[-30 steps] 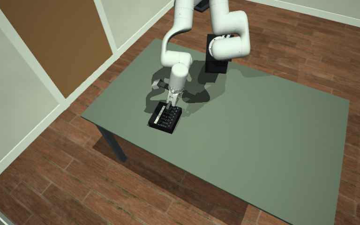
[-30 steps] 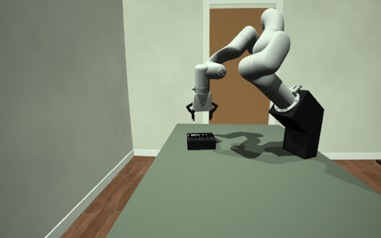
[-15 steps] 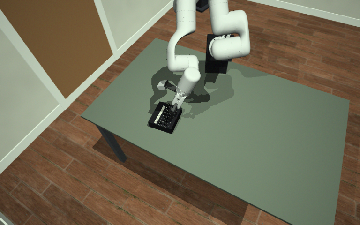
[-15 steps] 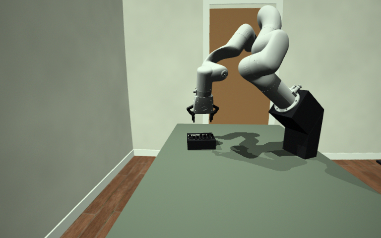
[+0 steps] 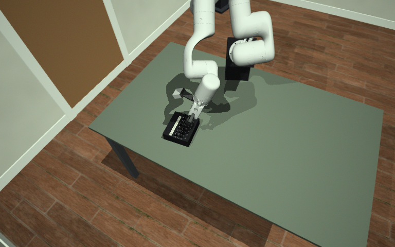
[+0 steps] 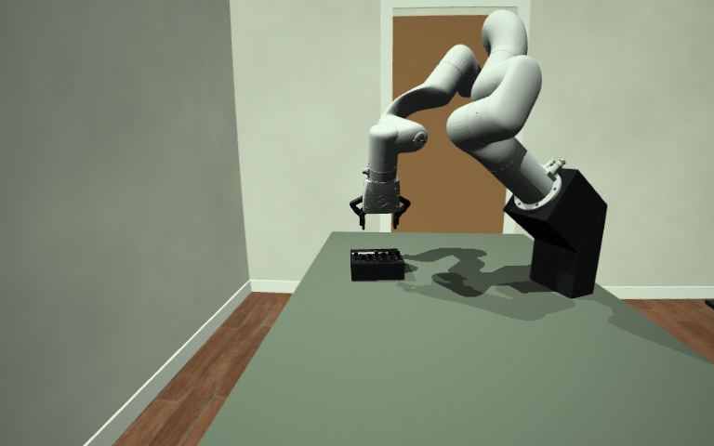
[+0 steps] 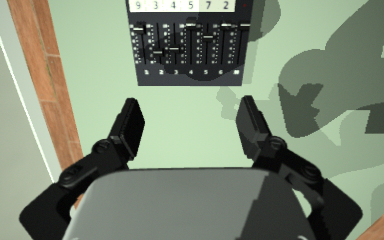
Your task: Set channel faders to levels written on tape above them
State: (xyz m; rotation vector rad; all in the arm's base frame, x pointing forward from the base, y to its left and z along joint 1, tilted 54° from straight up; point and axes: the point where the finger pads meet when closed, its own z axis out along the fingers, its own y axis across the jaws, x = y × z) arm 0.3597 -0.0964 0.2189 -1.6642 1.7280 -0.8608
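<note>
The channel 6 cap is 2 cm behind my hand, 9 cm to the right of it and 11 cm below it. The rest, counted from my hand: master cap 4 cm behind, 9 cm to the right, 11 cm below.
</note>
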